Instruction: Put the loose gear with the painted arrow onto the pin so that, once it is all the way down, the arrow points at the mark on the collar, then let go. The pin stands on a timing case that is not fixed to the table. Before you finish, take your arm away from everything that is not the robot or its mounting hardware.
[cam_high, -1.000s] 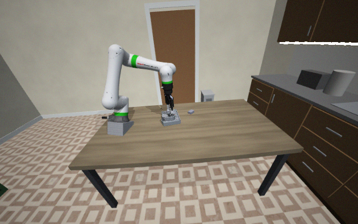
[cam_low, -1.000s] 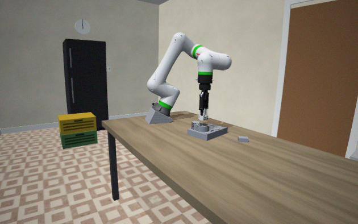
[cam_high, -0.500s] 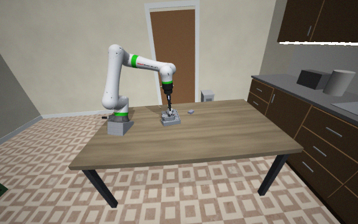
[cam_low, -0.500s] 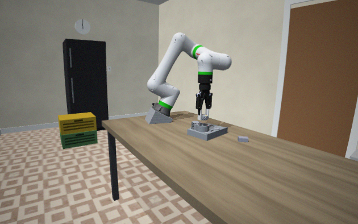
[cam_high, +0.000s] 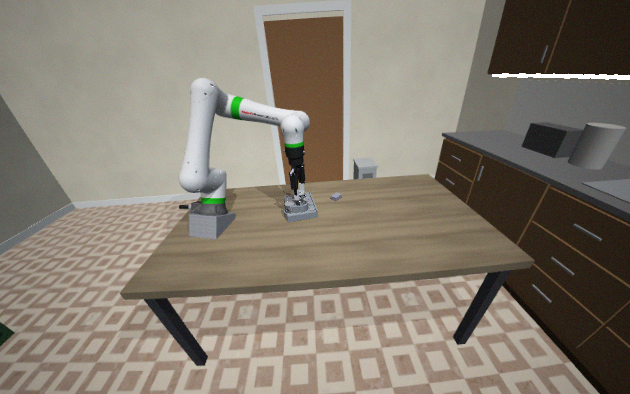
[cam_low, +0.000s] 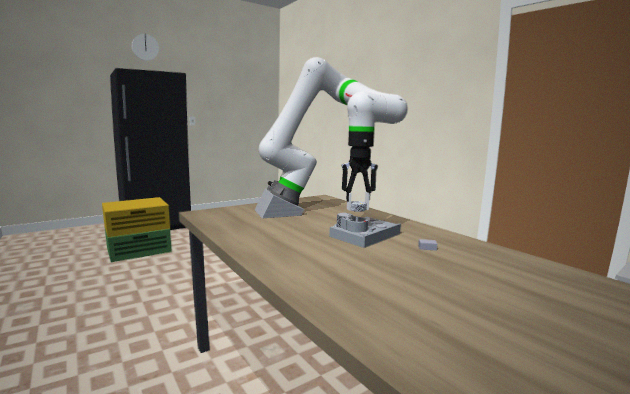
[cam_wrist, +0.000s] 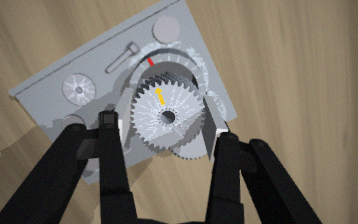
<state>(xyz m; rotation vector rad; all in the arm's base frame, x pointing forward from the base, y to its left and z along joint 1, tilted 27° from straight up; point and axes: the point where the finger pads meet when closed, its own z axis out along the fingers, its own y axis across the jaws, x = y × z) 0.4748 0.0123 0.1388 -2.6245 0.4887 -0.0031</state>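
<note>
The grey gear is 2 cm below my hand. Round my hand: thin pin-like post 10 cm below, 5 cm ahead, 4 cm to the left; then small grey block 21 cm ahead, 17 cm to the left, 13 cm below.
</note>
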